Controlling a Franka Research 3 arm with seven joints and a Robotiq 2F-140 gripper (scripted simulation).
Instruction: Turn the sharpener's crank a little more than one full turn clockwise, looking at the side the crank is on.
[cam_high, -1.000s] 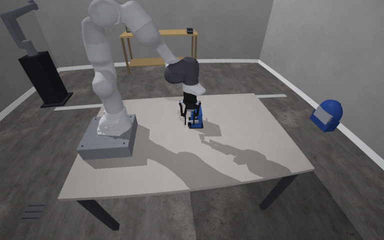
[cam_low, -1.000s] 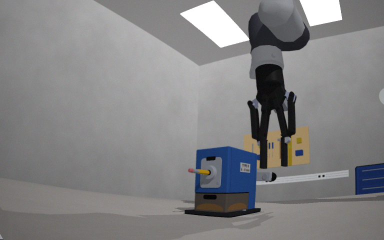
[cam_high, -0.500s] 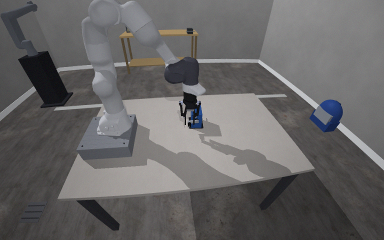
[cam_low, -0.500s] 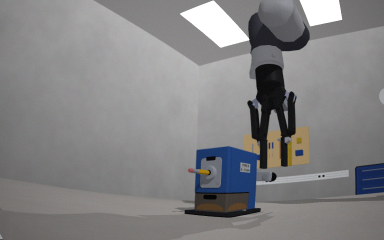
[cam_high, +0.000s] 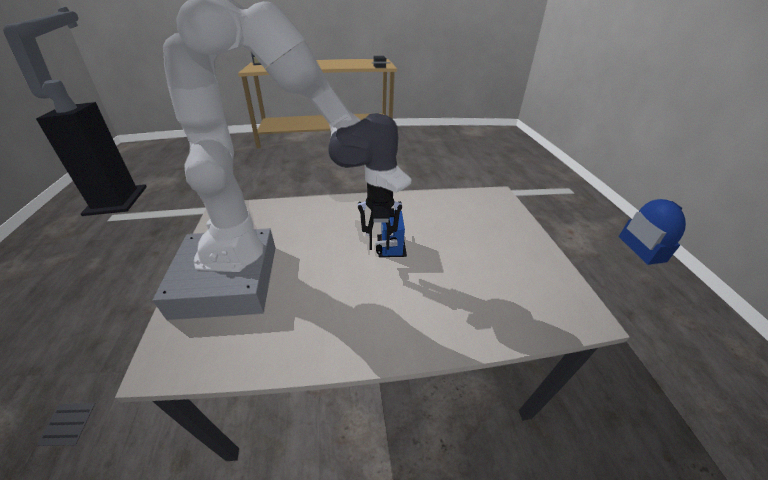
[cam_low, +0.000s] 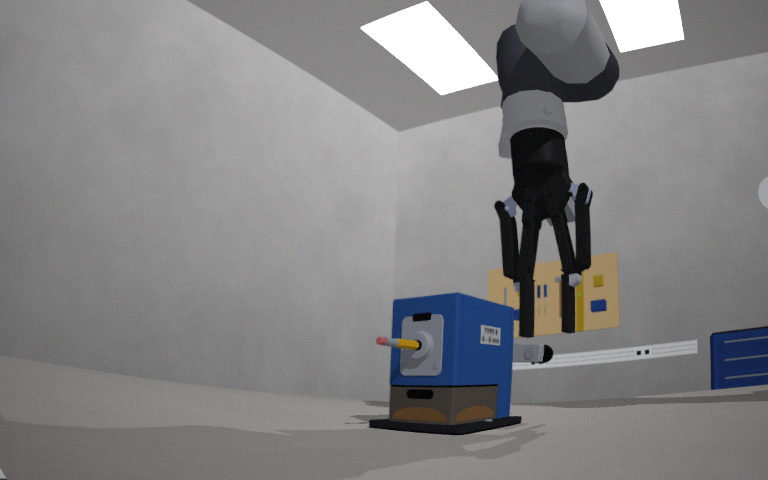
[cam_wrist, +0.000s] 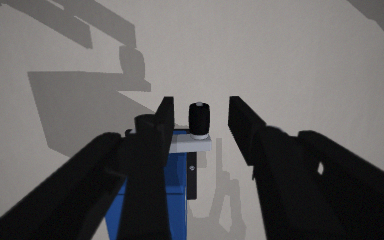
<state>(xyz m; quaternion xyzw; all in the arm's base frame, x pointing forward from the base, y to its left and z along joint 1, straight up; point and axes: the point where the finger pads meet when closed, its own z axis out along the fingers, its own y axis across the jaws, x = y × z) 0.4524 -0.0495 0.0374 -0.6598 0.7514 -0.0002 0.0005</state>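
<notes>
Right now the black knob is 5 cm below my hand and 2 cm to the left of it.
</notes>
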